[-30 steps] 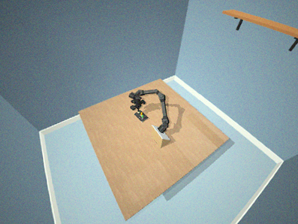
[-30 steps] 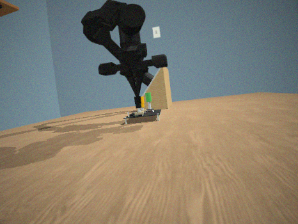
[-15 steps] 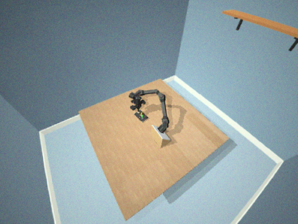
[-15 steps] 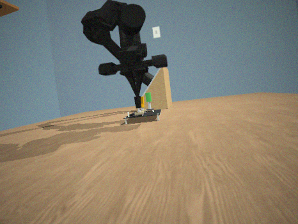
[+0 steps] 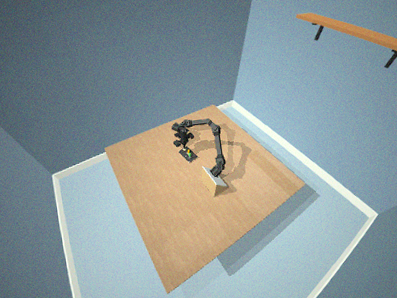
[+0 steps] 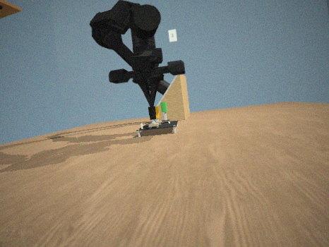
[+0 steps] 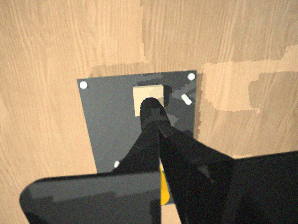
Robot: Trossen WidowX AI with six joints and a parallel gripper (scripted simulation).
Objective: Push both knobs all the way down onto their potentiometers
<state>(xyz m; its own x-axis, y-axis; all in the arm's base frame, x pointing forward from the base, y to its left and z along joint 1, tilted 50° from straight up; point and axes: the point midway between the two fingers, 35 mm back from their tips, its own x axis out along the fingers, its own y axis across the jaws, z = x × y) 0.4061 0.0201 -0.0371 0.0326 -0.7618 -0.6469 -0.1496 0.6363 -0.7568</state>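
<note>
My gripper tip is now 1 cm above the black knob. Also, from my gripper tip: yellow knob: 6 cm behind, 2 cm below, 1 cm to the right.
</note>
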